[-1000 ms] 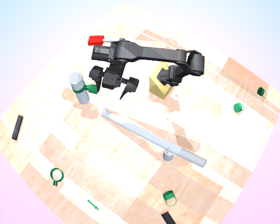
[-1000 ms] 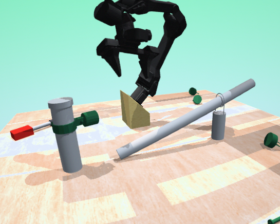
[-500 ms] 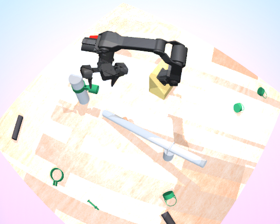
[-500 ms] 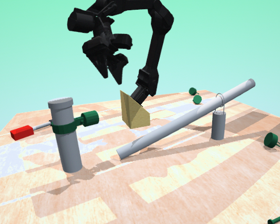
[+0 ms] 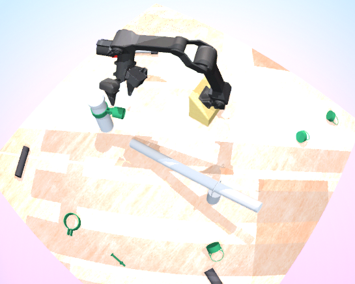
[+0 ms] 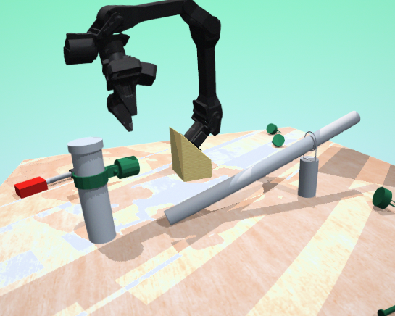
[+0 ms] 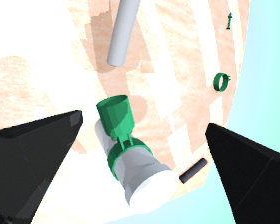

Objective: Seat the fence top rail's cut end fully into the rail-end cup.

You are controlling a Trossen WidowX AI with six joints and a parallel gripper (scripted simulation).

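The green rail-end cup is 10 mm ahead of my gripper tip, 40 mm to the right of it and 90 mm below it. Round my gripper tip: green bolt (460 mm ahead, 220 mm to the left, 210 mm below); red-handled tool (360 mm behind, 210 mm to the right, 200 mm below); short post (80 mm ahead, 400 mm to the left, 110 mm below).
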